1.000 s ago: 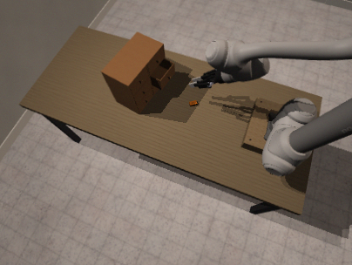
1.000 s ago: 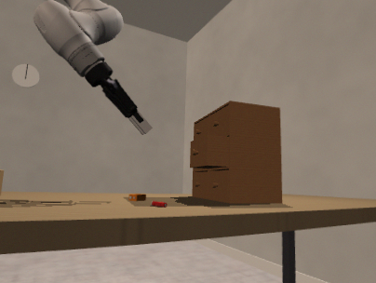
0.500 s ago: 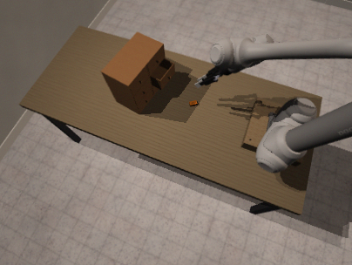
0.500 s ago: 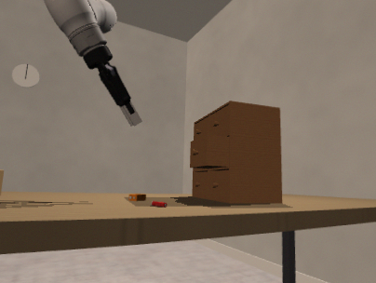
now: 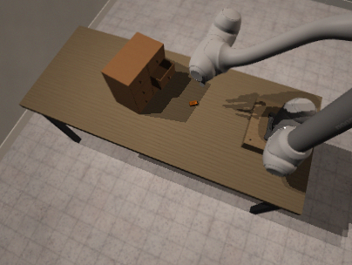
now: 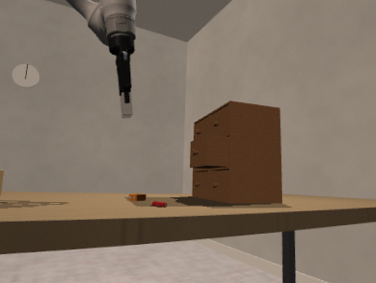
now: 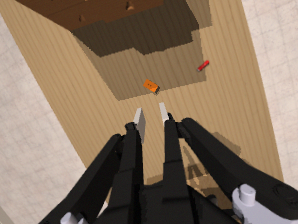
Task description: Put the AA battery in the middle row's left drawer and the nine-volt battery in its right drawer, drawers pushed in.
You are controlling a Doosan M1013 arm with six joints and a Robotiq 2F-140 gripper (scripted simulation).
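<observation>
The orange nine-volt battery is 270 mm below my hand and 40 mm ahead of it. Round my hand: AA battery (380 mm ahead, 160 mm below, 60 mm to the left).
</observation>
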